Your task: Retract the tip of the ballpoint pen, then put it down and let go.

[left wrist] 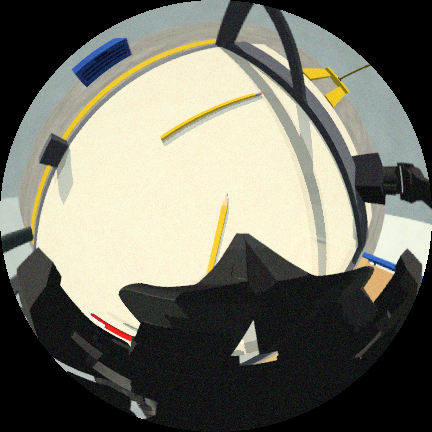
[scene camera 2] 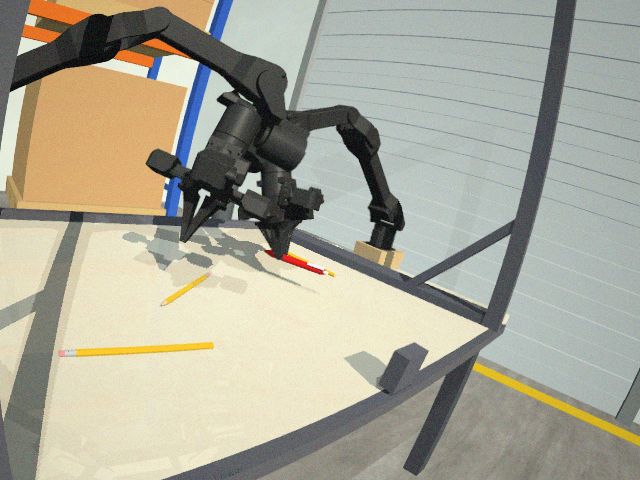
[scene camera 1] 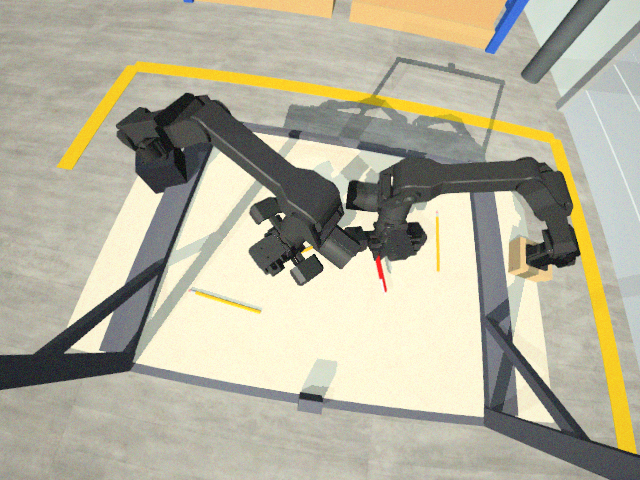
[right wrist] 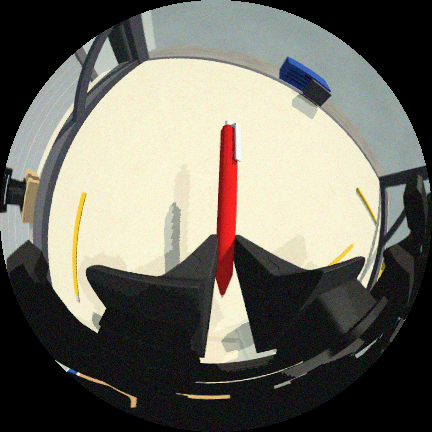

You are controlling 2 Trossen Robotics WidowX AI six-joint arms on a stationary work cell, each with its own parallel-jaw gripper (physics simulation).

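Places are measured from the left arm's base along level axes (x right, y ahead, z up), in millimetres.
Pixels of known places: left gripper, fingertip midpoint: [left wrist: 240,238] [scene camera 2: 182,241] [right wrist: 383,252]; right gripper, fingertip midpoint: [left wrist: 133,337] [scene camera 2: 281,259] [scene camera 1: 377,259] [right wrist: 224,240]; left arm's base at its link origin: [left wrist: 382,178] [scene camera 1: 154,153]; right arm's base at its link origin: [scene camera 2: 380,246] [scene camera 1: 536,257].
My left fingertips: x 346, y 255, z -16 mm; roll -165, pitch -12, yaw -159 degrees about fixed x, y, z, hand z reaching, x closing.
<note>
Ahead of a thing's pixels: the offset from my left fingertips to its top centre. Level surfaces: height alone.
A red ballpoint pen {dx +89, dy +235, dz -29 mm} [scene camera 1: 381,273] [scene camera 2: 303,262] [left wrist: 117,333] [right wrist: 227,185] with a white clip and a white button is held above the table top {dz -91 mm} [scene camera 1: 413,351] [scene camera 2: 268,392]; its shadow lies apart from it. My right gripper [scene camera 2: 279,256] [right wrist: 224,240] is shut on the pen near its pointed end. In the right wrist view the pointed end lies between the fingers with a tiny pale tip, and the button end points away from them. My left gripper [scene camera 2: 184,240] [left wrist: 240,238] is shut and empty, above the table, to the left of the pen in scene camera 2. Its fingertips are hidden in scene camera 1.
Yellow pencils lie on the table: one {dx +62, dy -152, dz -84 mm} [scene camera 1: 225,301] [scene camera 2: 136,349] [left wrist: 210,112] at the left, one {dx +47, dy +452, dz -84 mm} [scene camera 1: 437,241] [right wrist: 76,245] beyond the pen, one {dx -15, dy +56, dz -82 mm} [scene camera 2: 186,289] [left wrist: 217,235] near the left gripper. A dark block {dx +329, dy -6, dz -33 mm} [scene camera 1: 310,403] [scene camera 2: 404,369] stands at the table's edge. The two forearms are close together.
</note>
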